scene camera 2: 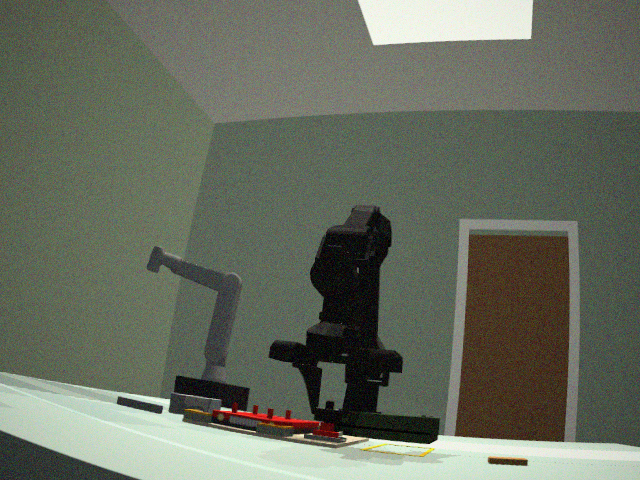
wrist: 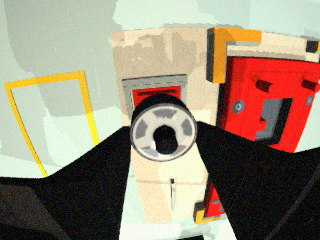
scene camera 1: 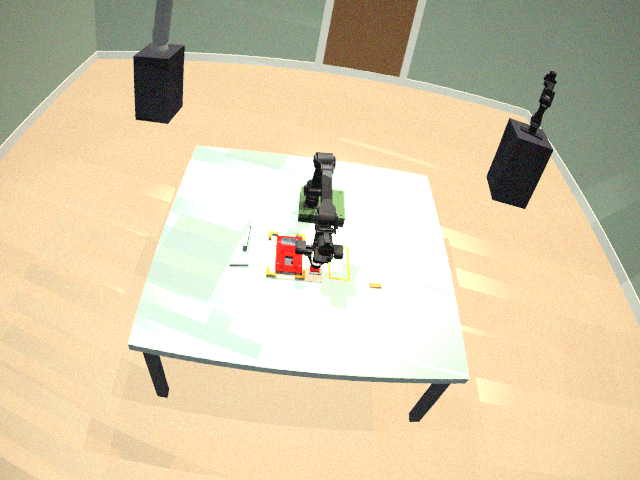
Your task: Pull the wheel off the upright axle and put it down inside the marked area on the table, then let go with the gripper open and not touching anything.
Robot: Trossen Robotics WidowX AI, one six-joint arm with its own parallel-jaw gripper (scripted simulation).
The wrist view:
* my gripper: 162, 130
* wheel: 161, 109
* upright axle: 166, 143
